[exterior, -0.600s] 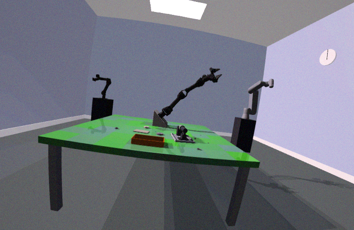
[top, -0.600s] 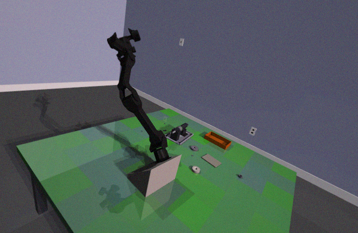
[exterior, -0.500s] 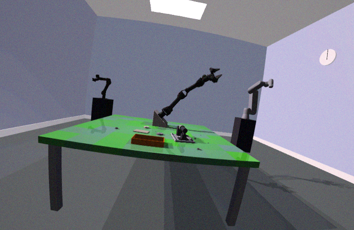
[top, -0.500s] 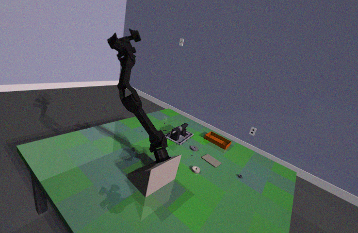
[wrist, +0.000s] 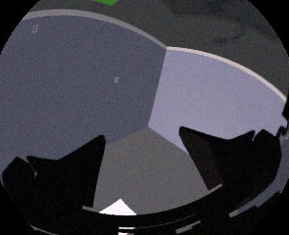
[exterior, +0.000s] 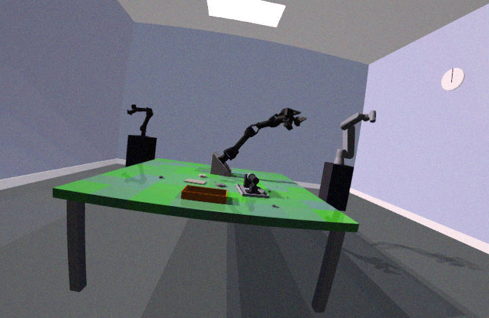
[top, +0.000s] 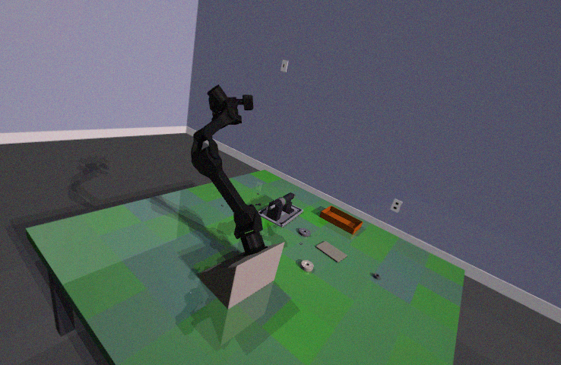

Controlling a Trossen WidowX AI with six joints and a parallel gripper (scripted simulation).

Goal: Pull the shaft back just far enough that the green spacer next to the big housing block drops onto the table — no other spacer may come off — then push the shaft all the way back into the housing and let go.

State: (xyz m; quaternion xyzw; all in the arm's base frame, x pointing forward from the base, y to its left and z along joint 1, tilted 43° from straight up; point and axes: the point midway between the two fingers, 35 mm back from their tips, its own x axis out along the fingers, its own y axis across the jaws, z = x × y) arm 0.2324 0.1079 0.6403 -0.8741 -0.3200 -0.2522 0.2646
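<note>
Right now my gripper tip is 160 mm short of the thin green spacer, 300 mm to the left of it and 430 mm above it. Round my gripper tip: white ring 30 mm behind, 630 mm to the right, 510 mm below; then grey washer 150 mm ahead, 470 mm to the right, 510 mm below; then flat grey plate 150 mm ahead, 630 mm to the right, 510 mm below.
</note>
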